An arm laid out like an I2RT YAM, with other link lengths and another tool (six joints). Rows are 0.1 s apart.
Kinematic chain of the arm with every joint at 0, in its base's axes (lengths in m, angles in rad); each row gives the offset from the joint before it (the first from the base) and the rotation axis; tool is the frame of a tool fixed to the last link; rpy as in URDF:
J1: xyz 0 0 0.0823 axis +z
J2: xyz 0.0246 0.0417 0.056 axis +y
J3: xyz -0.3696 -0.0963 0 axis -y
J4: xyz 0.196 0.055 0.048 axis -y
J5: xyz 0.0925 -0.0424 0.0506 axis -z
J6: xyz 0.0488 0 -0.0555 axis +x
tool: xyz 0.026 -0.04 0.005 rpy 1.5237 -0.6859 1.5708
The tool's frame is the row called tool.
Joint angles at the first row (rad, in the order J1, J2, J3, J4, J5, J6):
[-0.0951, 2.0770, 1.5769, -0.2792, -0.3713, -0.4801]
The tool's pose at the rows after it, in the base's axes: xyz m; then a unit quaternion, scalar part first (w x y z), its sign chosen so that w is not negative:
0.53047, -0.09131, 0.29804, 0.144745, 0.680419, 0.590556, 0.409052
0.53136, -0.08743, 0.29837, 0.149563, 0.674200, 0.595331, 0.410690
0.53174, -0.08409, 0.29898, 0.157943, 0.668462, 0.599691, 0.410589
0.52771, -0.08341, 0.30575, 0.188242, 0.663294, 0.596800, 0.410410
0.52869, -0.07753, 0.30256, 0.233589, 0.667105, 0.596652, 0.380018
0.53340, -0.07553, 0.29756, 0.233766, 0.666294, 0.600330, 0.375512
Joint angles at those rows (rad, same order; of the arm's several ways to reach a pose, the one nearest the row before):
[-0.0844, 2.0801, 1.5693, -0.2654, -0.3635, -0.4863]
[-0.0767, 2.0785, 1.5601, -0.2485, -0.3590, -0.4954]
[-0.0691, 2.0755, 1.5478, -0.2286, -0.3468, -0.5062]
[-0.0614, 2.0525, 1.5065, -0.1689, -0.2994, -0.5139]
[-0.0323, 2.0555, 1.4788, -0.1274, -0.1753, -0.5322]
[-0.0276, 2.0724, 1.4895, -0.1289, -0.1687, -0.5384]

